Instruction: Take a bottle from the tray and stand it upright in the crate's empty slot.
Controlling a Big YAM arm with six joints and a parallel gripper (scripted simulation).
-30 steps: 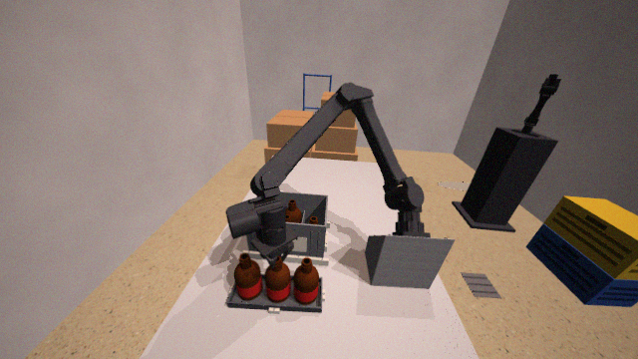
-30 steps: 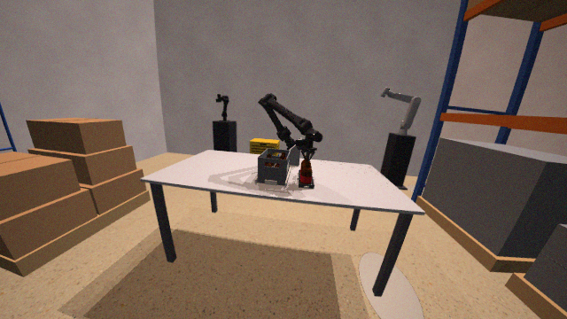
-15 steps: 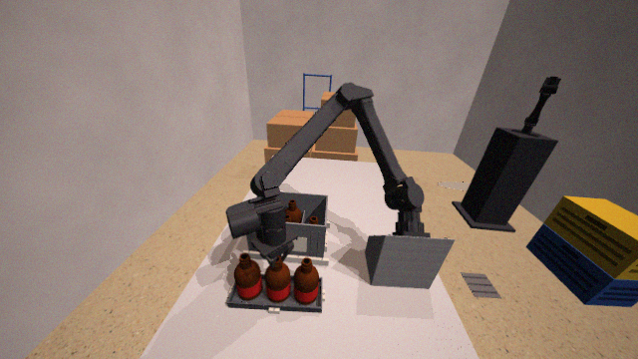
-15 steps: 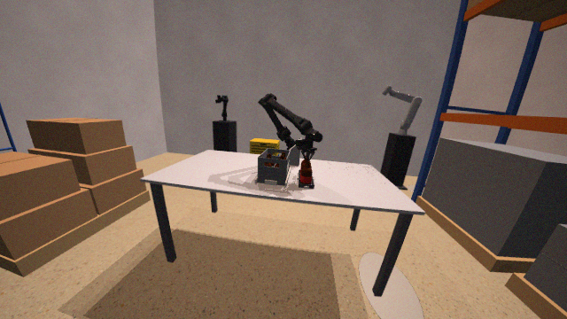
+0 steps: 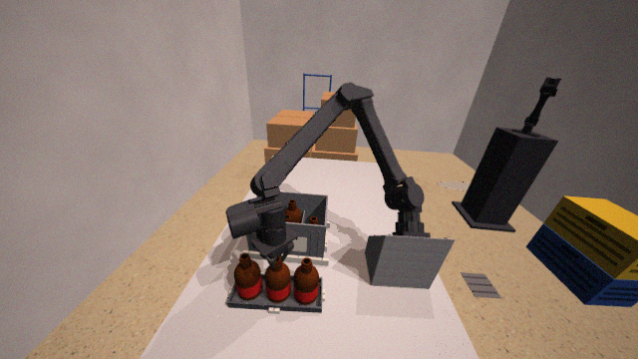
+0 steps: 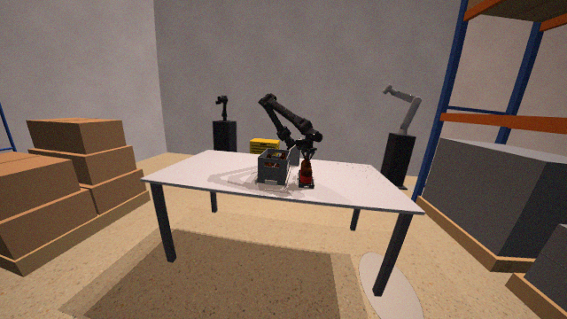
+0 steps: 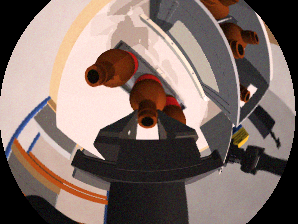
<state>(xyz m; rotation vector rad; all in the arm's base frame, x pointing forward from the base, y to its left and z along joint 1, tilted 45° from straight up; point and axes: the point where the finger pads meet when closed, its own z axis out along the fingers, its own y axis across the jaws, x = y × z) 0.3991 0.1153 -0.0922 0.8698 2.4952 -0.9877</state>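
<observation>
My gripper is now 6 cm above the brown bottle. Round my hand: grey crate (1 cm ahead, 22 cm to the right, 6 cm below); dark tray (14 cm below).
</observation>
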